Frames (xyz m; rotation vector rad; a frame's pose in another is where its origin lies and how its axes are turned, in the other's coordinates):
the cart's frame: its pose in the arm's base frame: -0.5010 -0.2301 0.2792 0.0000 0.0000 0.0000
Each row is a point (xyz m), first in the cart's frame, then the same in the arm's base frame.
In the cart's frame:
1: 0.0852 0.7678 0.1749
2: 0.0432 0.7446 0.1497
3: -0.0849 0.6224 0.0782
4: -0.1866 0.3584 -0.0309
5: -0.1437 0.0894 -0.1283
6: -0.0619 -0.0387 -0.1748
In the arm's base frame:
1: -0.4158 0.5377 0.4541
2: -0.4578 0.5145 0.4289
3: -0.5859 0.3923 0.3574
4: -0.6876 0.1283 0.2483
5: -0.6447 -0.1407 0.1509
6: -0.5629 -0.2688 0.1044

